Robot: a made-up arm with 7 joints.
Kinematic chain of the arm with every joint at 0, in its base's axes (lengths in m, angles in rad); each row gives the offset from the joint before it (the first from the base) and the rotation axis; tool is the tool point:
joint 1: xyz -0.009 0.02 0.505 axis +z
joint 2: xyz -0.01 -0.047 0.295 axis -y
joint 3: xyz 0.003 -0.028 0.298 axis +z
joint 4: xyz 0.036 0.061 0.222 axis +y
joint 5: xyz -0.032 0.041 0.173 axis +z
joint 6: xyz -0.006 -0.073 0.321 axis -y
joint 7: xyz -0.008 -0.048 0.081 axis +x
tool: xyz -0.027 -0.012 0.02
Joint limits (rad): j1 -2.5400..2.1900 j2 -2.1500..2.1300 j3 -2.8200..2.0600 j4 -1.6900..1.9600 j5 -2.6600..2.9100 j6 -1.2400..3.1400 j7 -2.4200..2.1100
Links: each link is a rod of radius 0.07 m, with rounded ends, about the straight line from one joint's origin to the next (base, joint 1, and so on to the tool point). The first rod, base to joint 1, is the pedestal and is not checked.
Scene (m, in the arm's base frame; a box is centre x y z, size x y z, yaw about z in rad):
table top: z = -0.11
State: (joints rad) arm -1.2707 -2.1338 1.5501 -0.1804 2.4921 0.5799 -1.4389
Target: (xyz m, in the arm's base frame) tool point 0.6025 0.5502 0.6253
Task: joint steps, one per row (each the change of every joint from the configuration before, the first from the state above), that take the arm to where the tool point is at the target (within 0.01 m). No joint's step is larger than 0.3 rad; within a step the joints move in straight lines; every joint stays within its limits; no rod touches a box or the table.
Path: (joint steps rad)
1: 0.2633 0.0354 -0.0085 0.2586 -0.0082 0.0293 0.0066
2: 0.2632 0.0354 -0.0086 0.2586 -0.0082 0.0293 0.0065
3: 0.2633 0.0354 -0.0085 0.2586 -0.0082 0.0294 0.0066
4: 0.2632 0.0353 -0.0086 0.2586 -0.0083 0.0293 0.0066
5: 0.2633 0.0354 -0.0085 0.2587 -0.0082 0.0293 0.0065

